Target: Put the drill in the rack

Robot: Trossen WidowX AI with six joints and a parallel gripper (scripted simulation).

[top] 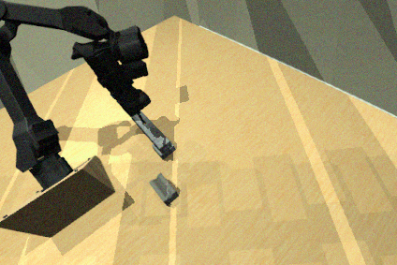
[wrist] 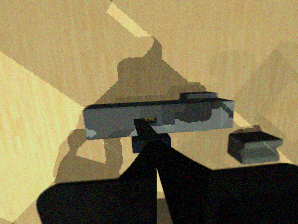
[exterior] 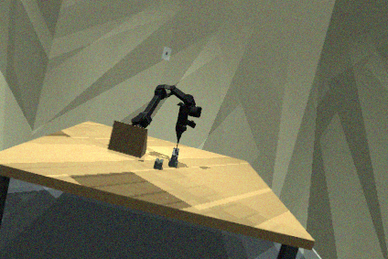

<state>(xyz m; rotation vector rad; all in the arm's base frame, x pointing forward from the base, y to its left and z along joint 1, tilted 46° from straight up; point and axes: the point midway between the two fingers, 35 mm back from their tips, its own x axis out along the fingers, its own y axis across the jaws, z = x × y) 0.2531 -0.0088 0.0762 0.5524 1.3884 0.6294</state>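
Now: the key 30 mm below my gripper tip. Also, from my gripper tip: grey holder block 30 mm to the right, 90 mm below; drill 10 mm ahead, 50 mm to the right, 80 mm below; rack 60 mm behind, 200 mm to the right, 110 mm below.
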